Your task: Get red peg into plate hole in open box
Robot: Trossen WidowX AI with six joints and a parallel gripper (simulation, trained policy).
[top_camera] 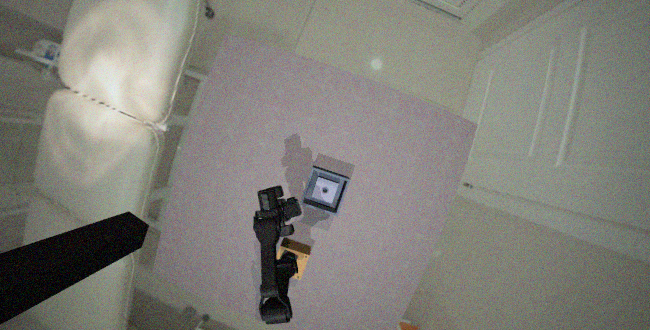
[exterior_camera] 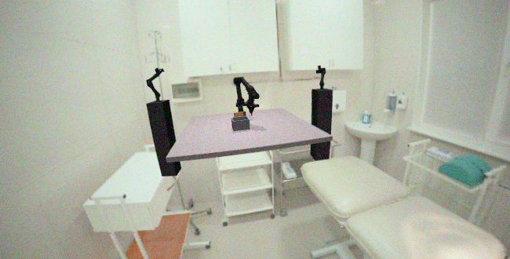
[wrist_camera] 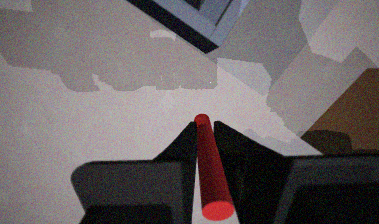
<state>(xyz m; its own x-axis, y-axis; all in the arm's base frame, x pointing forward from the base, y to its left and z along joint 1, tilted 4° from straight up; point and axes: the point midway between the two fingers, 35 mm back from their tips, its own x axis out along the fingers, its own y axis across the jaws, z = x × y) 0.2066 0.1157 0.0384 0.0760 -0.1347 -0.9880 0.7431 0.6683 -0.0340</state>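
Now: gripper tip 12 cm short of the grey box, 12 cm to the left of it and 9 cm above it. Round my gripper tip: red peg 1 cm behind, 1 cm to the left, 2 cm above.
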